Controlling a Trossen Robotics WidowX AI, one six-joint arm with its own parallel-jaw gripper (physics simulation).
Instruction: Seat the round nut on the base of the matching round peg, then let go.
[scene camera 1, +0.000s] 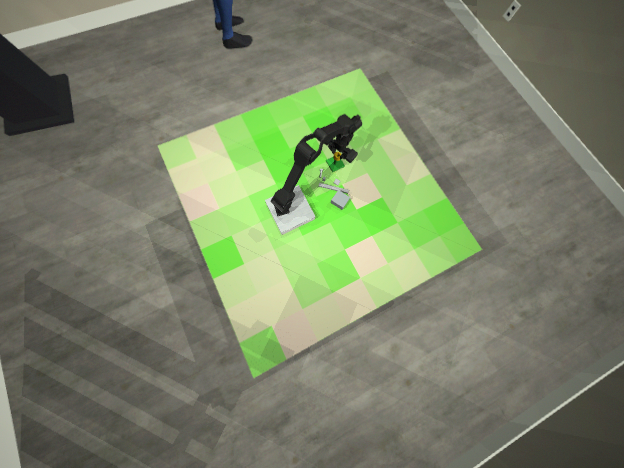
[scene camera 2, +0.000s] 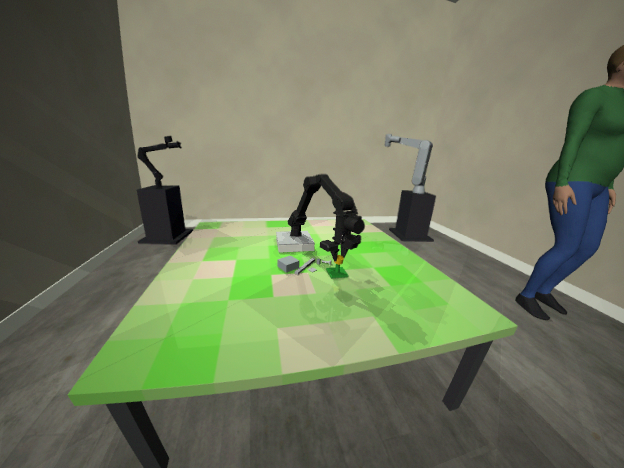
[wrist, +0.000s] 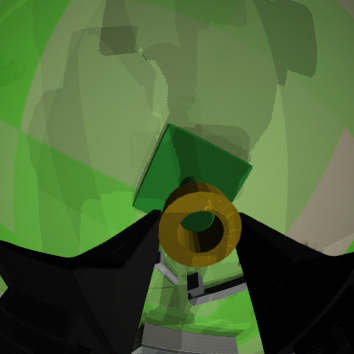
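The round nut is an orange-yellow ring (scene camera 1: 337, 155) (scene camera 2: 339, 260) (wrist: 172, 232). My gripper (scene camera 1: 339, 150) (scene camera 2: 340, 254) (wrist: 197, 218) is shut on it, one black finger on each side. The green square peg base (scene camera 1: 334, 164) (scene camera 2: 336, 274) (wrist: 157, 175) rests on the table under the nut. The green peg (scene camera 2: 337, 267) (wrist: 189, 180) rises from it. The nut is at the height of the peg's top, well above the base. Green shows through the nut's hole in the wrist view; whether the peg's tip is inside the hole is unclear.
A grey block (scene camera 1: 340, 200) (scene camera 2: 288, 263) and a long grey bar (scene camera 1: 330, 187) (scene camera 2: 305, 266) (wrist: 220, 294) lie near the peg base, toward the arm's white base plate (scene camera 1: 298, 222) (scene camera 2: 295, 246). A small grey piece (scene camera 1: 321, 173) (wrist: 167, 272) lies close by.
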